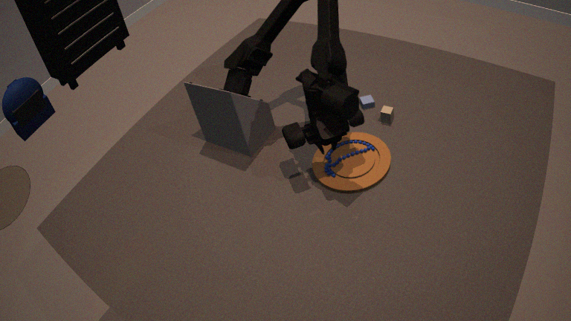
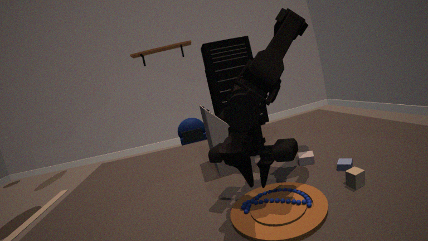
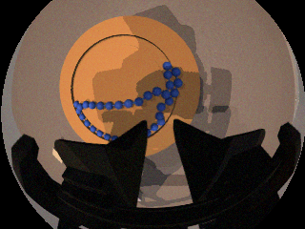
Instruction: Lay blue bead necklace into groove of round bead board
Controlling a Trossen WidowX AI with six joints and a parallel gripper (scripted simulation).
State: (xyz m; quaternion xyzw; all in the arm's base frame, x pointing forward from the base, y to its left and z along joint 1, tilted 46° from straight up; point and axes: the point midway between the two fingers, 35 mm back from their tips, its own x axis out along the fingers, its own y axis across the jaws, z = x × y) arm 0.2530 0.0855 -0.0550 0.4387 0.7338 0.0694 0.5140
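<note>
My gripper tip is 6 cm short of the tan cube, 21 cm to the right of it and 2 cm above it. From my gripper tip the other things lie so: white block 13 cm behind, 18 cm to the left, 3 cm below; then pale blue block 3 cm behind, 25 cm to the left, 3 cm below.
</note>
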